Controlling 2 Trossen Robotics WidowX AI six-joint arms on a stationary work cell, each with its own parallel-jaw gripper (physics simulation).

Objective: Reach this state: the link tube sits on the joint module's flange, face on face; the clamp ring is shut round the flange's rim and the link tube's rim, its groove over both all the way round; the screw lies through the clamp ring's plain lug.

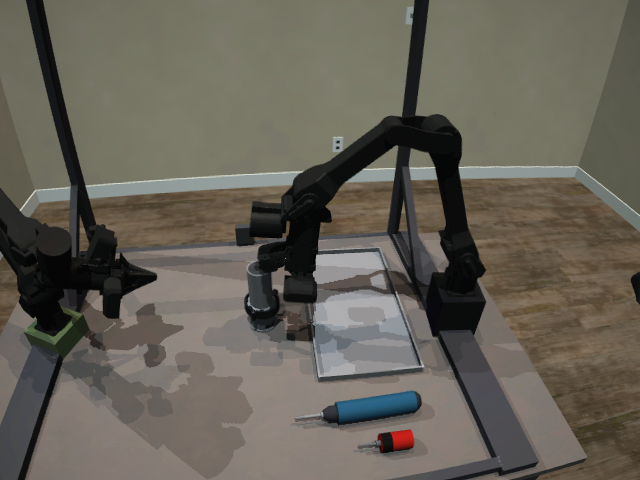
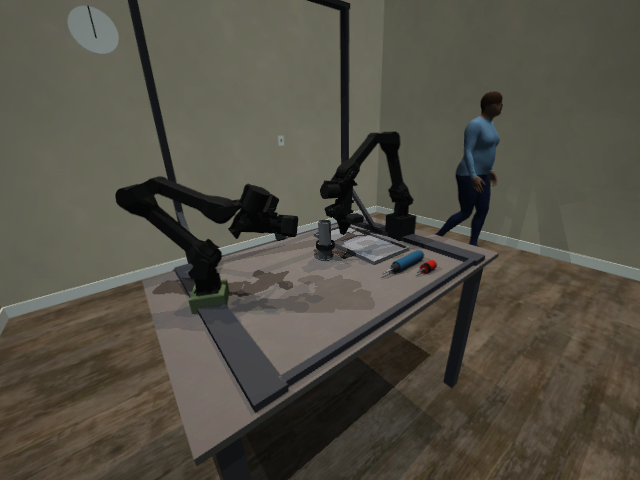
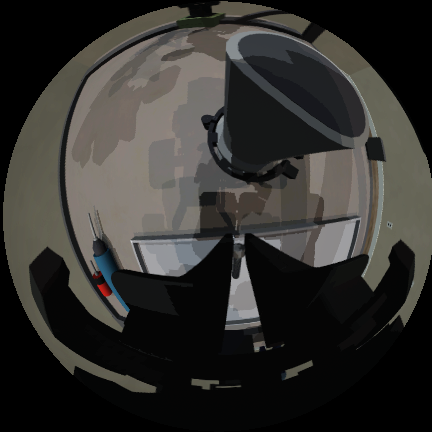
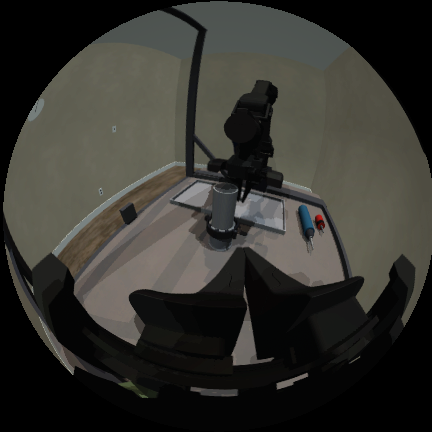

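Seen in the pictures: left gripper, fingertip midpoint: (image 2: 342,234) (image 3: 237,238) (image 4: 240,201); right gripper, fingertip midpoint: (image 1: 156,276) (image 4: 241,252); left arm's base at its link origin: (image 1: 458,286) (image 2: 401,215); right arm's base at its link origin: (image 1: 53,323) (image 2: 208,289).
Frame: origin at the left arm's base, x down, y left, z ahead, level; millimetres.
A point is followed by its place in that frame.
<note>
The grey link tube (image 1: 260,284) {x -30, y 28, z 431 mm} (image 2: 324,232) {x -15, y 24, z 448 mm} (image 3: 252,120) (image 4: 223,207) {x -20, y 13, z 458 mm} stands upright over the joint module (image 1: 262,325) {x 87, y 32, z 433 mm} (image 2: 324,254) {x 79, y 26, z 452 mm} (image 4: 220,244) {x 85, y 16, z 460 mm}. The black clamp ring (image 1: 261,310) {x 37, y 36, z 432 mm} (image 2: 325,246) {x 40, y 35, z 452 mm} (image 4: 221,233) {x 40, y 18, z 468 mm} goes round their meeting place; its lugs (image 3: 289,170) {x 42, y -31, z 407 mm} face the tray side. Whether its groove covers both rims is hidden. My left gripper (image 3: 237,238) {x 15, y 18, z 356 mm} (image 4: 240,201) {x 15, y 18, z 356 mm} is shut on the screw (image 3: 236,262) {x 9, y 18, z 340 mm}, beside the tube and above the tray's near edge; the screw's head is up. My right gripper (image 1: 155,277) {x -100, y 93, z 618 mm} (image 4: 241,252) {x -100, y 93, z 618 mm} is shut and empty, well left of the tube.
A shallow tray (image 1: 369,373) {x 94, y 158, z 209 mm} (image 3: 185,237) {x 94, y 75, z 321 mm} lies right of the joint module. A blue driver (image 1: 377,407) {x 70, y 256, z 206 mm} (image 2: 409,260) {x 74, y 263, z 221 mm} (image 4: 305,222) {x 73, y 236, z 253 mm} and a small red driver (image 1: 401,440) {x 75, y 324, z 171 mm} (image 2: 429,266) {x 79, y 331, z 192 mm} lie in front of it. A dark block (image 1: 244,234) {x 70, y -293, z 508 mm} (image 4: 128,213) {x 74, y -292, z 513 mm} is at the back edge.
</note>
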